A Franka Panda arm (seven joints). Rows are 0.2 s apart.
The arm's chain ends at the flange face. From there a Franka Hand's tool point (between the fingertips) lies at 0.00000 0.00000 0.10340 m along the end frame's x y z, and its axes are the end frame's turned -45 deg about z.
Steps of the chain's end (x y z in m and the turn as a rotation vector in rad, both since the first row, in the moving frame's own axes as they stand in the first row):
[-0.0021, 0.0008, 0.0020, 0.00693, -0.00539, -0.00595]
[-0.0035, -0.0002, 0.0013, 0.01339, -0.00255, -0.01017]
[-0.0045, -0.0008, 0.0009, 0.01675, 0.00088, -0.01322]
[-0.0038, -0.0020, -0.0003, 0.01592, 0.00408, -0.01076]
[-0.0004, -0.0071, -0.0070, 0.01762, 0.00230, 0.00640]
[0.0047, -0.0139, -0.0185, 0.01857, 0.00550, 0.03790]
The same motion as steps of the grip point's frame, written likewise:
[-0.0019, -0.0018, 0.0020, 0.00871, 0.00109, -0.00595]
[-0.0015, -0.0038, 0.0013, 0.01127, 0.00767, -0.01017]
[-0.0013, -0.0049, 0.0009, 0.01122, 0.01247, -0.01322]
[0.0002, -0.0050, -0.0003, 0.00837, 0.01414, -0.01076]
[0.0062, -0.0064, -0.0070, 0.01083, 0.01409, 0.00640]
[0.0149, -0.0074, -0.0185, 0.00924, 0.01702, 0.03790]

